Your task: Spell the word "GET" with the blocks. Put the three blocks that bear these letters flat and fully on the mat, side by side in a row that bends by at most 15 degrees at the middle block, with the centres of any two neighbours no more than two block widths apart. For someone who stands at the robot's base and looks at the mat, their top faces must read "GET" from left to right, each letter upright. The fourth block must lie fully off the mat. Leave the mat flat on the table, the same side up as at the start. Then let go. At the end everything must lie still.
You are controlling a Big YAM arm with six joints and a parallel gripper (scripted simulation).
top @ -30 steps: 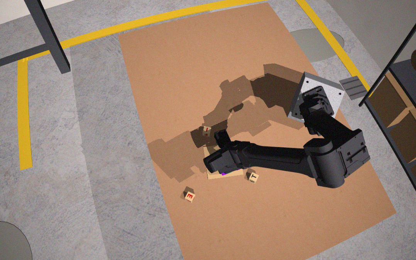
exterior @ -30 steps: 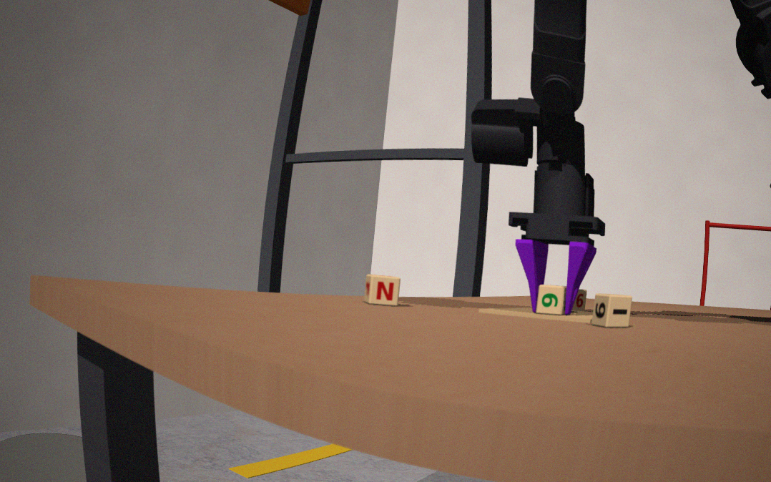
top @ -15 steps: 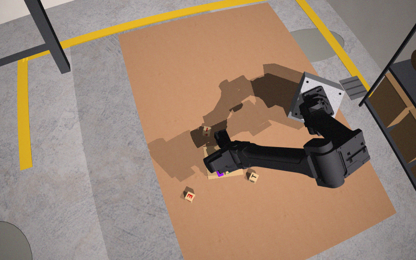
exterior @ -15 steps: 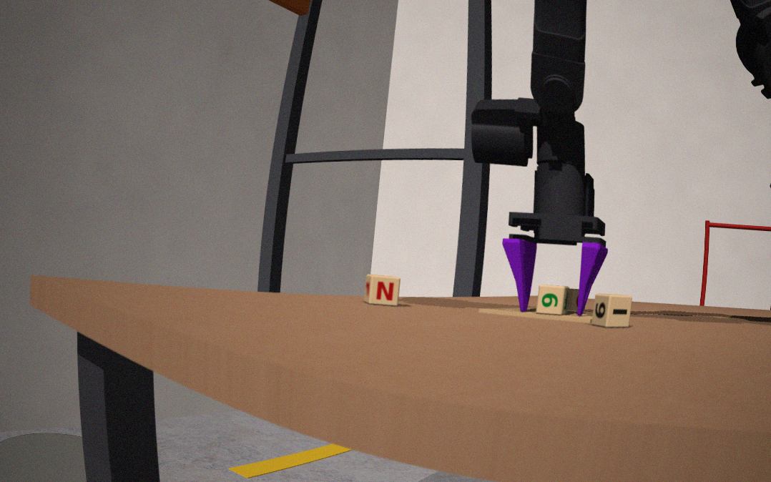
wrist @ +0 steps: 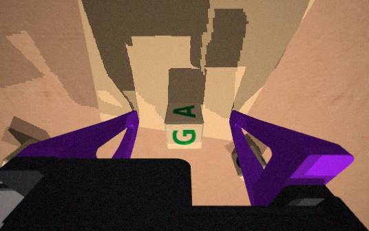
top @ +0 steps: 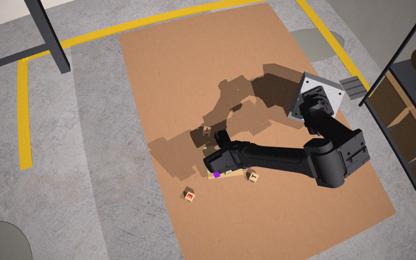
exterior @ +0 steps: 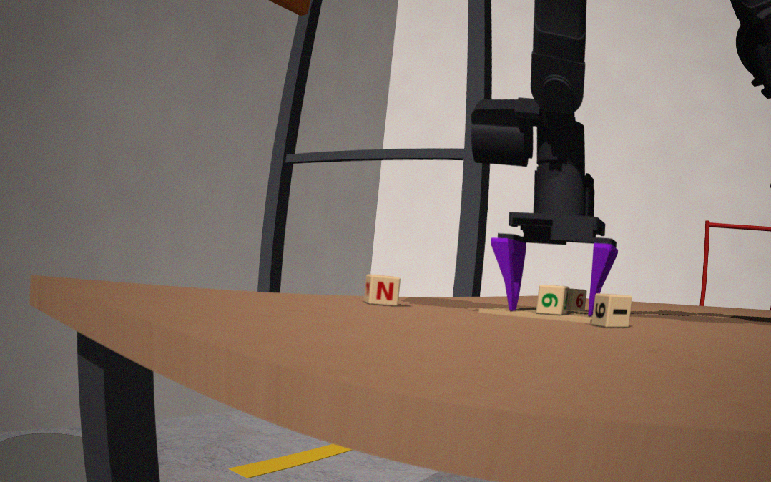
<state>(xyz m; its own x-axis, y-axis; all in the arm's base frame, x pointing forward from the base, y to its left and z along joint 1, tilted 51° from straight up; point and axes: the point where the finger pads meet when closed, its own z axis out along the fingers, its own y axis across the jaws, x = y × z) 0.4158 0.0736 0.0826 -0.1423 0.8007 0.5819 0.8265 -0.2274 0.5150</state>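
Right now the G block is 1 cm above my hand. The rest, counted from my hand: E block (16 cm ahead, 8 cm to the left); then square mat (5 cm to the right, 1 cm below, 1 cm ahead).
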